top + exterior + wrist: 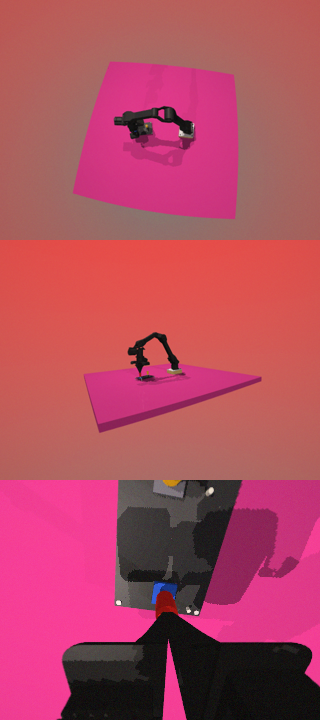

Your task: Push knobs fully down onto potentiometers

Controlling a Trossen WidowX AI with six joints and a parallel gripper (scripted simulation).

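My gripper tip is 10 mm above the red knob. From my gripper tip the other things lie so: orange knob: 80 mm behind, 50 mm to the right, 10 mm below.
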